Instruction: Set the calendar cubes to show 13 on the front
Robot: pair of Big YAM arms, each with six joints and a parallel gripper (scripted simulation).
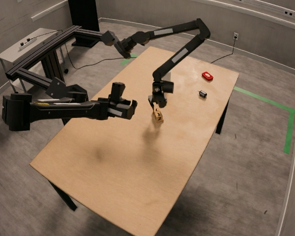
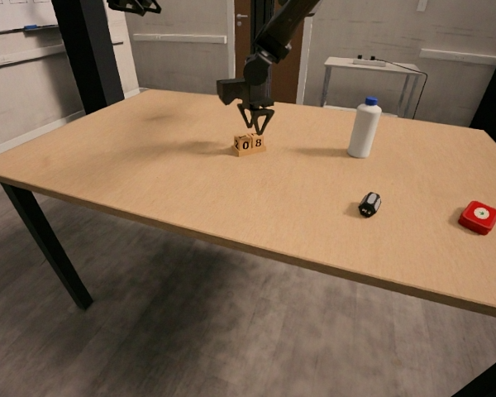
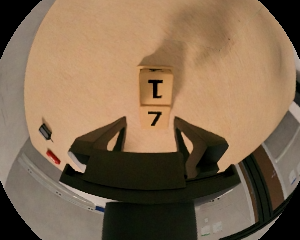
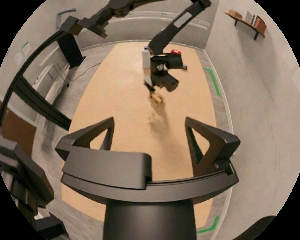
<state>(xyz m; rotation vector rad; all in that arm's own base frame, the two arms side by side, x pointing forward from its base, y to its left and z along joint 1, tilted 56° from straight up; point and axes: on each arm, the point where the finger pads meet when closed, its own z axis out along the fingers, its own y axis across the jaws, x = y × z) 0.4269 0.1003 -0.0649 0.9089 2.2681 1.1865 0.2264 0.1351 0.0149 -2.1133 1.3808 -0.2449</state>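
Right now my left hand is 1 cm past the wooden cube and 4 cm above it. Round my left hand: white bottle: 6 cm behind, 31 cm to the left, 1 cm above; wooden digit cube: 2 cm ahead, 3 cm to the right, 4 cm below; wooden tray: 2 cm to the right, 6 cm below.
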